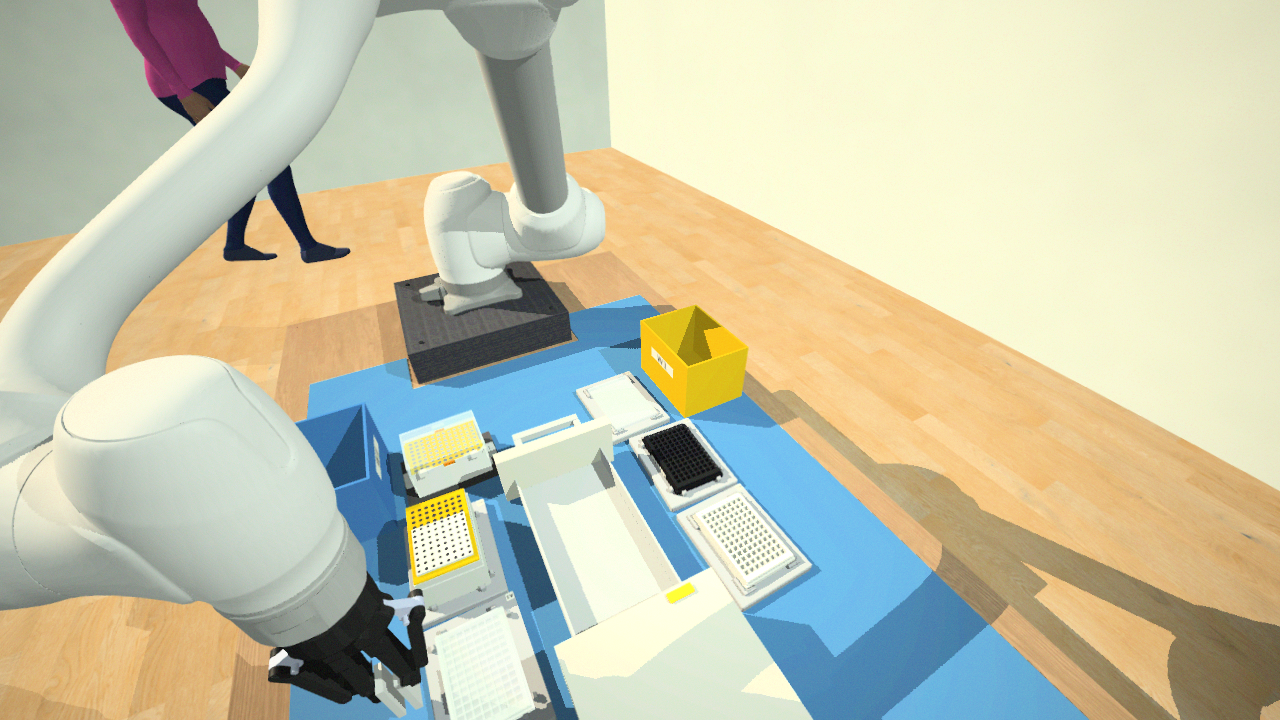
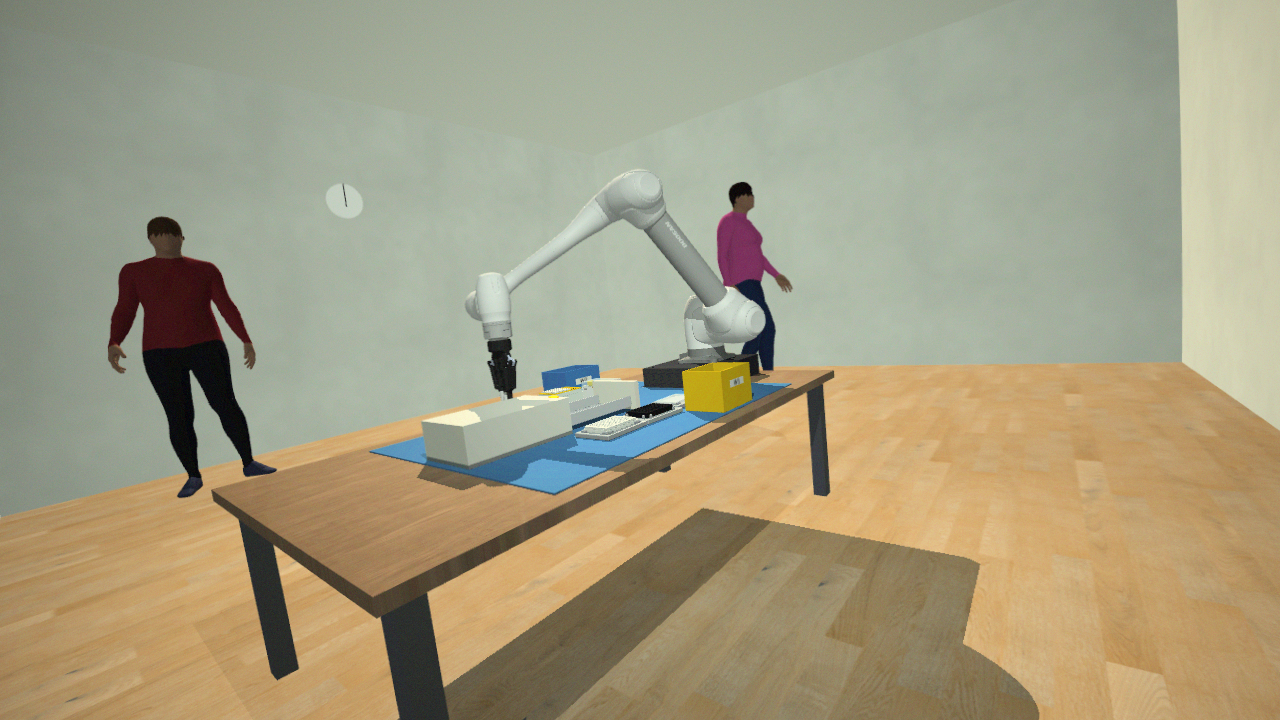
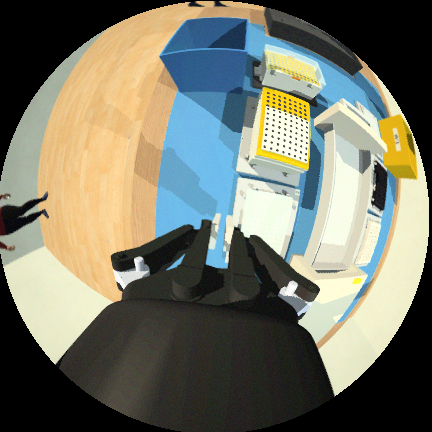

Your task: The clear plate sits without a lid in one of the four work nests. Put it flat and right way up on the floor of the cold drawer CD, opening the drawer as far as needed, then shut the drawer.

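Places are measured from the arm's base along level axes (x ahead, y left, z up), in centimetres.
Pixels of known places: gripper, fingertip midpoint: (image 1: 409,698) (image 3: 222,222); arm's base, link origin: (image 1: 477,289) (image 2: 706,359).
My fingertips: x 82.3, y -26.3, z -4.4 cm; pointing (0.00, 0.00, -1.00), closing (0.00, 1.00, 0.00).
Note:
For each thing: its top centre in the pictures, then the offset to it from my fingertips. "spot": a spot on its surface instead.
- clear plate, top centre: (image 1: 480,668) (image 3: 265,229) dx +0.2, dy +7.7, dz -0.7 cm
- drawer CD, surface spot: (image 1: 554,456) (image 2: 611,389) spot: dx -23.1, dy +25.5, dz +3.3 cm
- yellow-and-white rack, top centre: (image 1: 439,530) (image 3: 288,122) (image 2: 560,389) dx -16.9, dy +7.2, dz +4.4 cm
- blue bin, top centre: (image 1: 318,451) (image 3: 209,28) (image 2: 570,368) dx -35.2, dy -6.3, dz +8.7 cm
- black plate, top centre: (image 1: 681,453) (image 2: 649,407) (image 3: 382,186) dx -17.3, dy +45.3, dz -0.7 cm
- white plate, top centre: (image 1: 742,533) (image 2: 610,421) (image 3: 370,243) dx -0.1, dy +45.1, dz -0.7 cm
- yellow bin, top centre: (image 1: 692,333) (image 2: 716,366) dx -35.3, dy +58.4, dz +8.7 cm
The clear plate (image 1: 483,667) (image 3: 270,215) lies without a lid in its pale nest (image 3: 241,210), the nest nearest the cabinet on the blue-bin side. My gripper (image 1: 398,694) (image 2: 508,394) (image 3: 222,222) points down beside the plate, on the side away from the drawer. Its fingertips are nearly together, with a narrow gap and no object seen between them. The drawer CD (image 1: 554,456) (image 2: 617,392) (image 3: 350,122) stands open from its cream cabinet (image 1: 662,653) (image 2: 492,429) (image 3: 325,280). Its pale floor shows no plate on it.
Beyond the clear plate stand a yellow-and-white rack (image 1: 443,537) (image 3: 285,130), a clear box of yellow tips (image 1: 444,452) (image 3: 290,72) and a blue bin (image 1: 358,465) (image 3: 210,70). Across the drawer are a black plate (image 1: 682,456), a white plate (image 1: 744,537) and a yellow bin (image 1: 716,376) (image 2: 716,389).

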